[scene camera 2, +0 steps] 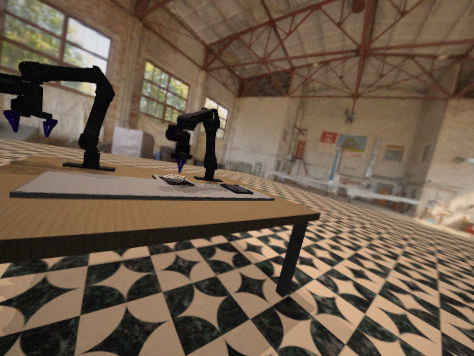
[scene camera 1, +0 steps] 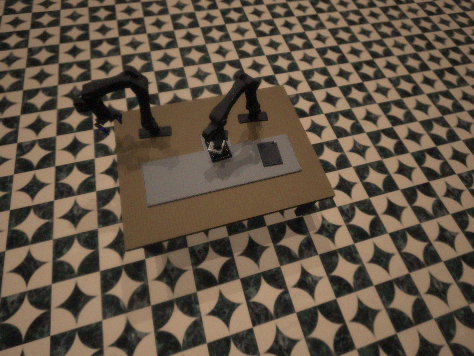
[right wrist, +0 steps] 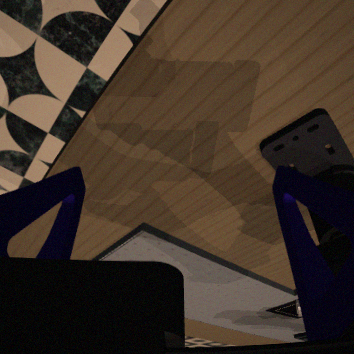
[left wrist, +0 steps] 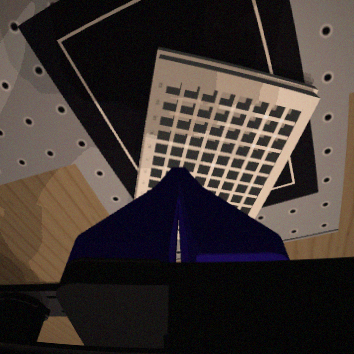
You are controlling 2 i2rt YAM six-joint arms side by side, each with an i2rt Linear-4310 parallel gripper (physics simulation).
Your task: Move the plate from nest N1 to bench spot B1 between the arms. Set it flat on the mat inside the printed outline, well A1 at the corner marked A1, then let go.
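Places are measured from the left arm's base along level axes (x down, y left, z ahead), in metres.
Where they show: left gripper, fingertip midpoint: (scene camera 2: 179,173) (left wrist: 177,177); right gripper, fingertip midpoint: (scene camera 2: 32,135) (scene camera 1: 114,129) (right wrist: 178,176); left arm's base, origin of the base link: (scene camera 2: 208,179) (scene camera 1: 252,117) (left wrist: 27,297); right arm's base, origin of the base link: (scene camera 2: 90,167) (scene camera 1: 155,132) (right wrist: 327,179).
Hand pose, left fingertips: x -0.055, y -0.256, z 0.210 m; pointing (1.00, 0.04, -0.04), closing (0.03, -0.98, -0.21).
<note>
Each offset is from my left fingertips to the top centre of the thing. "pt": to the spot under its first point. Level surfaces: height alone.
The pale well plate @(dx +0.026, dy -0.013, dz -0.023 m) (scene camera 1: 212,147) (scene camera 2: 173,176) (left wrist: 230,100) lies on the black mat @(dx +0.040 m) (scene camera 2: 187,183) (left wrist: 282,45). In the left wrist view it is turned against the printed outline @(pt dx +0.040, dy +0.042, dz +0.030 m) (left wrist: 97,104) and crosses its lines; its near end is hidden behind the fingers. Whether it is fully flat, and where well A1 and the mark A1 are, I cannot tell. My left gripper (scene camera 2: 180,170) (left wrist: 177,177) is shut and empty, above the plate. My right gripper (scene camera 1: 111,125) (scene camera 2: 30,131) (right wrist: 178,176) is open and empty, high at the left of both scene views.
A second dark pad @(pt dx +0.030, dy +0.302, dz +0.095 m) (scene camera 1: 270,153) (scene camera 2: 237,188) lies to the right on the grey perforated board @(dx +0.042 m) (scene camera 1: 175,185) (scene camera 2: 90,186) (right wrist: 215,290). The board lies on the wooden table @(dx +0.055 m) (scene camera 1: 135,220) (scene camera 2: 280,210). The left arm's base (scene camera 1: 253,118) and right arm's base (scene camera 1: 155,132) stand behind the board.
</note>
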